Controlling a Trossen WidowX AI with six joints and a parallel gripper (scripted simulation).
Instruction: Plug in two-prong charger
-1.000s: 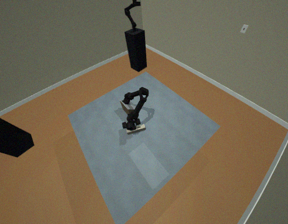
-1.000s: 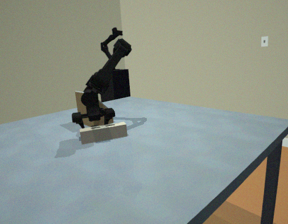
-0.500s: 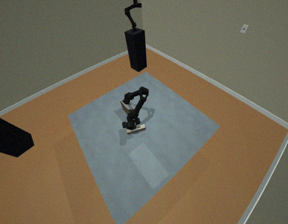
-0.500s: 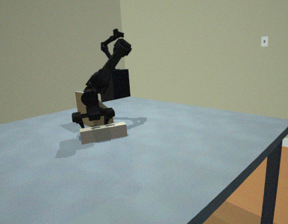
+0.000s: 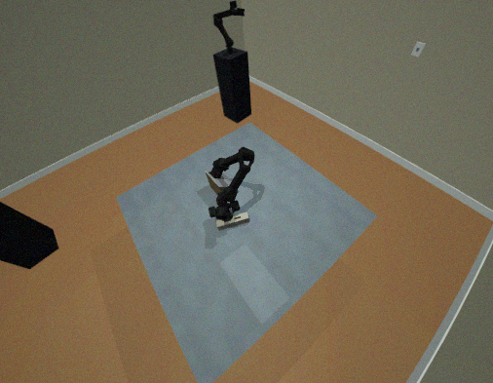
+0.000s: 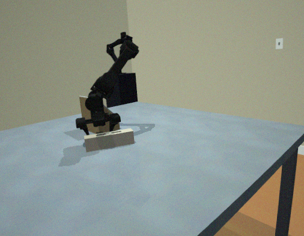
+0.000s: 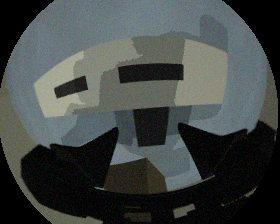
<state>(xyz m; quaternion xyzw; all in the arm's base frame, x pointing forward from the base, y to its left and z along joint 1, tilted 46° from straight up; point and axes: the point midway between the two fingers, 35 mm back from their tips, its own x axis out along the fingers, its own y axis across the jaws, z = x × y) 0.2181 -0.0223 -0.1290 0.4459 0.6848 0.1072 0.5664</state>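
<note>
Right now my gripper tip is 30 mm short of the two-prong charger, 20 mm to the left of it and 10 mm below it.
</note>
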